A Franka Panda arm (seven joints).
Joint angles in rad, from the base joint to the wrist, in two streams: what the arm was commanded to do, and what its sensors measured. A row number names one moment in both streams.
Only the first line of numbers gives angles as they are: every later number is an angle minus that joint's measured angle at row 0.
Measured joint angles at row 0:
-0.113, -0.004, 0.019, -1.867, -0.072, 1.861, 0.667
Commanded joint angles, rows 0 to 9:
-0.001, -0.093, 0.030, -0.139, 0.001, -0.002, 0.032
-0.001, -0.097, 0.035, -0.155, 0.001, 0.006, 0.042
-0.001, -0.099, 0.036, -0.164, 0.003, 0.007, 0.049
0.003, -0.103, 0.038, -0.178, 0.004, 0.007, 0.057
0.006, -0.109, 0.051, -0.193, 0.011, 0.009, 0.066
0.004, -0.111, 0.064, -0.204, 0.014, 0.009, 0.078
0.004, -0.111, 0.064, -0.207, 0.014, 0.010, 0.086
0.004, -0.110, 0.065, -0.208, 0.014, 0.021, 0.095
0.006, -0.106, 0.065, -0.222, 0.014, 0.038, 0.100
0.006, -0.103, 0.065, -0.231, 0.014, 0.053, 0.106
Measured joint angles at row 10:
0.008, -0.086, 0.058, -0.187, 0.005, 0.006, 0.077
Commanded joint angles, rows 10 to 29:
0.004, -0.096, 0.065, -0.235, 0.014, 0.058, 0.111
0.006, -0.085, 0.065, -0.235, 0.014, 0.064, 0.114
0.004, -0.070, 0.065, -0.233, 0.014, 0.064, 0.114
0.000, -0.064, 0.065, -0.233, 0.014, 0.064, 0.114
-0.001, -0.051, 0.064, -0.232, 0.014, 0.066, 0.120
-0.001, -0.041, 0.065, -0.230, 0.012, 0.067, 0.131
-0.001, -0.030, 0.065, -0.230, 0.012, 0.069, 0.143
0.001, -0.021, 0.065, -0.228, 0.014, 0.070, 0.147
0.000, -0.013, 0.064, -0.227, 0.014, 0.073, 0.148
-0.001, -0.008, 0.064, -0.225, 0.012, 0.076, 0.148
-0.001, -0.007, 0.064, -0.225, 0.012, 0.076, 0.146
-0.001, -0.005, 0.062, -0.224, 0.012, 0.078, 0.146
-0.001, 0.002, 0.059, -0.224, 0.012, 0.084, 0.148
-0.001, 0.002, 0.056, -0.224, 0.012, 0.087, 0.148
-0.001, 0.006, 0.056, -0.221, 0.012, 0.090, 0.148
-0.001, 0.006, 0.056, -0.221, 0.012, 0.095, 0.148
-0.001, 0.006, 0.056, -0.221, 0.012, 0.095, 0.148
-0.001, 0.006, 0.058, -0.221, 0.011, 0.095, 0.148
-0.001, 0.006, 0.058, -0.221, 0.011, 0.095, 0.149
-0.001, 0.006, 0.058, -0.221, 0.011, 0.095, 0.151
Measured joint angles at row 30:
0.002, 0.002, 0.053, -0.228, 0.005, 0.087, 0.130
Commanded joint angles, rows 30 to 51:
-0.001, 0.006, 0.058, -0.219, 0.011, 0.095, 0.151
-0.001, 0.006, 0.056, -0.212, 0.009, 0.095, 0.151
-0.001, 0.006, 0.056, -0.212, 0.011, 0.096, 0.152
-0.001, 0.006, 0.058, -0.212, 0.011, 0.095, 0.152
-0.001, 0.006, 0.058, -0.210, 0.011, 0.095, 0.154
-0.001, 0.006, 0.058, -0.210, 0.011, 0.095, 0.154
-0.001, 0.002, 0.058, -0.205, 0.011, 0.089, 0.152
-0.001, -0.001, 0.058, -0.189, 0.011, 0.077, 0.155
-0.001, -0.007, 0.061, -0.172, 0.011, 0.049, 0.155
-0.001, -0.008, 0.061, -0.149, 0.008, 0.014, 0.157
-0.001, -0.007, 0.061, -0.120, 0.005, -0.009, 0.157
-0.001, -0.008, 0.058, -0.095, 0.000, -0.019, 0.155
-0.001, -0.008, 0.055, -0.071, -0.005, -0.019, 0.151
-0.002, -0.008, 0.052, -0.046, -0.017, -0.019, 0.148
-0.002, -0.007, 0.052, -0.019, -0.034, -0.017, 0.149
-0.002, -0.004, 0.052, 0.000, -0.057, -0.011, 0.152
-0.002, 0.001, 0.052, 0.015, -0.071, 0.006, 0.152
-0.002, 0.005, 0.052, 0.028, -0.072, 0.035, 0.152
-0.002, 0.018, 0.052, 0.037, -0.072, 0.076, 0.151
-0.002, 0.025, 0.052, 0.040, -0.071, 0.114, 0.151
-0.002, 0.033, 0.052, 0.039, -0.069, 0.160, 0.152
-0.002, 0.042, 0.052, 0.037, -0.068, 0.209, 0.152
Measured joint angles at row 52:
-0.002, 0.001, 0.050, 0.016, -0.052, 0.100, 0.134
